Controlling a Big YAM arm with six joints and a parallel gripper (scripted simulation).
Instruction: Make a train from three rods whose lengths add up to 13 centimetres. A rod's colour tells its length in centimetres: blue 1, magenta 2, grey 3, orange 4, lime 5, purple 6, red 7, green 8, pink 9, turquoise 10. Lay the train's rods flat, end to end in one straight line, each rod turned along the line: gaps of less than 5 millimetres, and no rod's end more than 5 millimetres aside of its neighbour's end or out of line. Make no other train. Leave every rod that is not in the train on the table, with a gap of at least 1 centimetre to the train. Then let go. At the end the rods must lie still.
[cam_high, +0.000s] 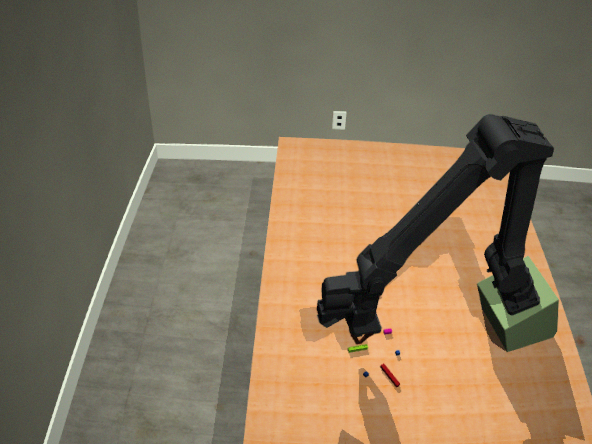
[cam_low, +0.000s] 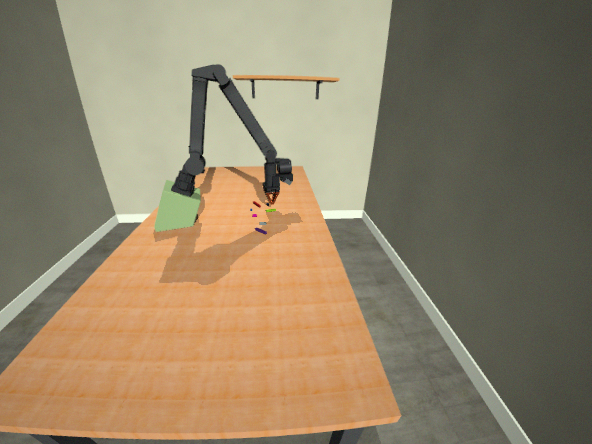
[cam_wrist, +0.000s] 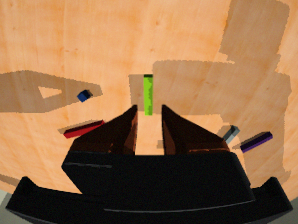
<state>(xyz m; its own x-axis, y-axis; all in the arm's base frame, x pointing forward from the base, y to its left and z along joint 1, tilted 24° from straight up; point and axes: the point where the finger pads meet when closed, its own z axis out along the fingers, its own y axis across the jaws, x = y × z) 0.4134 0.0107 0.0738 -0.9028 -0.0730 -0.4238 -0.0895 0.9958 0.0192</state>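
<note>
My hand is 10 mm past the lime rod and 50 mm above it. Also, from my hand: magenta rod: 90 mm behind, 40 mm to the right, 50 mm below; red rod: 70 mm behind, 90 mm to the left, 50 mm below; grey rod: 60 mm behind, 130 mm to the right, 50 mm below.
</note>
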